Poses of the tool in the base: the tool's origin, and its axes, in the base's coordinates. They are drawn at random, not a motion.
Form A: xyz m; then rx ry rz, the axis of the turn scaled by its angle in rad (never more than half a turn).
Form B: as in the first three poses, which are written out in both.
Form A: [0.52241 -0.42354 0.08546 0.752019 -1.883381 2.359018]
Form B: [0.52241 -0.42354 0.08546 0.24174 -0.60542 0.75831 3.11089]
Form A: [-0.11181 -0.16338 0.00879 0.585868 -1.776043 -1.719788]
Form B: [-0.11181 -0.16338 0.00879 0.23059 -0.69903 -0.67689 2.54072]
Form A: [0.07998 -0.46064 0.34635 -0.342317 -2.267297 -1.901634]
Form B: [0.07998 -0.46064 0.34635 -0.11491 -0.76111 -0.63836 2.97893]
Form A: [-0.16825 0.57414 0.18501 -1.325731 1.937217 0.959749]
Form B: [-0.16825 0.57414 0.18501 -0.52276 0.76388 0.37844 2.53604]
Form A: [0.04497 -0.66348 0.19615 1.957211 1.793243 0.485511]
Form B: [0.04497 -0.66348 0.19615 0.72529 0.66452 0.17992 2.69854]
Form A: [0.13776 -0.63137 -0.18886 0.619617 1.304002 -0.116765]
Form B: [0.13776 -0.63137 -0.18886 0.42778 0.90028 -0.08061 1.44844]
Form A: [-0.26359 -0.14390 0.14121 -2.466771 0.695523 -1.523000]
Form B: [-0.26359 -0.14390 0.14121 -0.82741 0.23329 -0.51085 2.98132]
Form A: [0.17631 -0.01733 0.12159 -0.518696 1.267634 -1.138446]
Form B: [0.17631 -0.01733 0.12159 -0.29124 0.71175 -0.63921 1.78101]
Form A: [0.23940 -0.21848 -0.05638 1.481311 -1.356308 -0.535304]
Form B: [0.23940 -0.21848 -0.05638 0.71266 -0.65252 -0.25754 2.07856]
